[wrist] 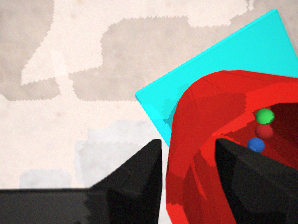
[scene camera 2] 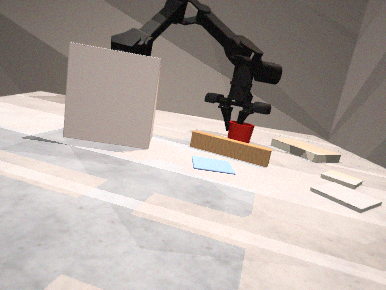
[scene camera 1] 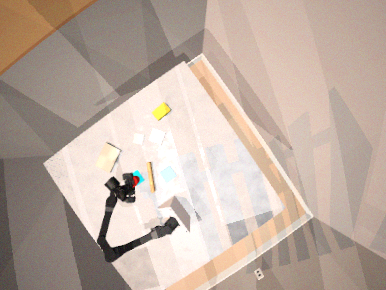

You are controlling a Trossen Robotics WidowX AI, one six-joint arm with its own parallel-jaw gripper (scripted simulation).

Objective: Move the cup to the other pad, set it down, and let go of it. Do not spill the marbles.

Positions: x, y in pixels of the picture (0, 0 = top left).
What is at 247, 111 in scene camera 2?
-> The gripper.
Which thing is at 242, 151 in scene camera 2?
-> A wooden bar.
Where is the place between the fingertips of the gripper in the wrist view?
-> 188, 148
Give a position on a cup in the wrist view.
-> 223, 104
